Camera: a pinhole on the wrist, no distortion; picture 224 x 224 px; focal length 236.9 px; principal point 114.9 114.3 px. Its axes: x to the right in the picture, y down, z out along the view. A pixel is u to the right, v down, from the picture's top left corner.
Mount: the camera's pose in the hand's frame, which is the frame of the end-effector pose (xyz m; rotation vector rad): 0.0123 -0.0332 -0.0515 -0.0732 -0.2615 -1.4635
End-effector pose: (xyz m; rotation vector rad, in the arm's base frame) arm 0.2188 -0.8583 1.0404 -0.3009 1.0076 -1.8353
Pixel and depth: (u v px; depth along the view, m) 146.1 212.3 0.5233
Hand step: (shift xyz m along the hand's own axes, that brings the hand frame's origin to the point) 0.1636 0.0324 0.4946
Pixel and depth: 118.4 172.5 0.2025
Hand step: 0.0352 0.0114 0.1509
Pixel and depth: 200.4 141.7 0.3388
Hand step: 0.0170 -0.0774 0.3081
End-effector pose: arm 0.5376 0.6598 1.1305 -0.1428 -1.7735 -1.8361
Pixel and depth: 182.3 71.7 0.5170
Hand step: -0.1347 -0.0791 0.4718
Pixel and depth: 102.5 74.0 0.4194
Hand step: -0.1149 0.0673 0.3425
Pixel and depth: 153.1 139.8 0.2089
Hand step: 0.0101 -0.0201 0.1609
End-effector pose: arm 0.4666 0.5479 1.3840 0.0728 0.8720 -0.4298
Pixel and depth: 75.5 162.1 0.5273
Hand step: 0.0411 0.1732 0.4521
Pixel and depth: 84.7 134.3 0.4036
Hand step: -0.0111 0.1043 0.3322
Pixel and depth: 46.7 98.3 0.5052
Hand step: -0.0997 0.2092 0.4026
